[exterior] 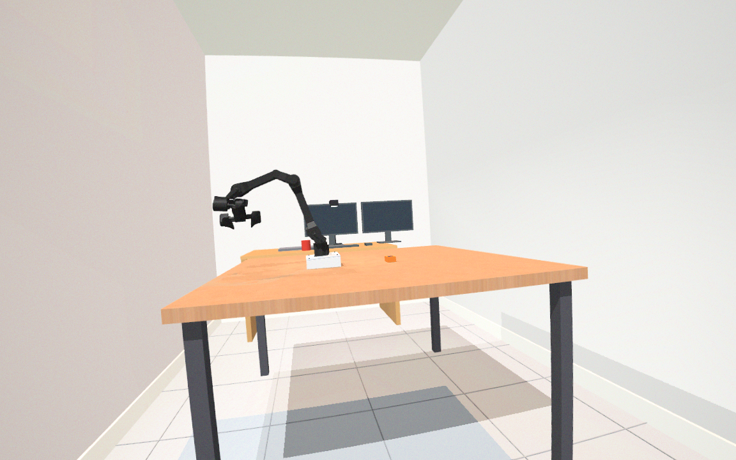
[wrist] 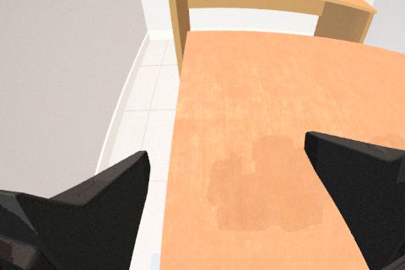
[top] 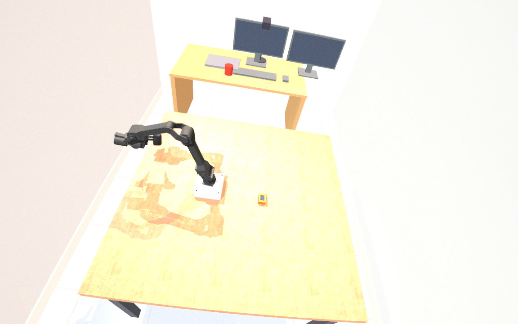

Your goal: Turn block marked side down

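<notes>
Now: gripper tip 720 mm short of the orange block, 180 mm above it and 80 mm to the left of it.
</notes>
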